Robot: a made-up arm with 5 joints.
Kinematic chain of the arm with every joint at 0, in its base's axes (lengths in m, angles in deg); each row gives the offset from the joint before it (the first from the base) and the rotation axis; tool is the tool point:
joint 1: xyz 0 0 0.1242 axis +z
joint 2: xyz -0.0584 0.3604 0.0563 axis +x
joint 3: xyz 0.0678 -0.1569 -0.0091 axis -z
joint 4: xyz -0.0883 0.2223 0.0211 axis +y
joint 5: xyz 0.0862 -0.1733 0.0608 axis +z
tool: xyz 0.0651 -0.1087 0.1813
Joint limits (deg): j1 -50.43..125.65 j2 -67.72..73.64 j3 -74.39..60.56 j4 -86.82..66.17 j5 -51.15..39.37
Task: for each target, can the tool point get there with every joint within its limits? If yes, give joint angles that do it. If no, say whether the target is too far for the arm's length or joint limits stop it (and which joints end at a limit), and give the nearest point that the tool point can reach.
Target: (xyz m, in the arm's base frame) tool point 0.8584 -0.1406 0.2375
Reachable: no: joint limits stop it (at a limit: joint 1, joint 2, joint 5) | nearest point 0.4569 0.0931 0.3062 | short by 0.470 m
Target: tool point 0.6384 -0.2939 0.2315
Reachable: no: joint limits stop it (at a limit: joint 1, joint 5) | nearest point 0.3563 -0.0127 0.2667 | short by 0.400 m
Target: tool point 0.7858 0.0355 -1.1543
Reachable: no: too far | nearest point 0.3385 0.1226 -0.1697 | short by 1.085 m
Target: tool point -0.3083 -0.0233 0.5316
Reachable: yes | joints 97.69 -21.92 -18.97 -21.21 24.00
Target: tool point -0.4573 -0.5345 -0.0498
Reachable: no: joint limits stop it (at a limit: joint 1, joint 2, joint 3, joint 4, joint 5) | nearest point -0.4217 -0.4769 0.1535 | short by 0.214 m
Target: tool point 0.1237 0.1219 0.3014
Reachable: yes | joints -0.93 17.82 -24.56 31.22 -42.48
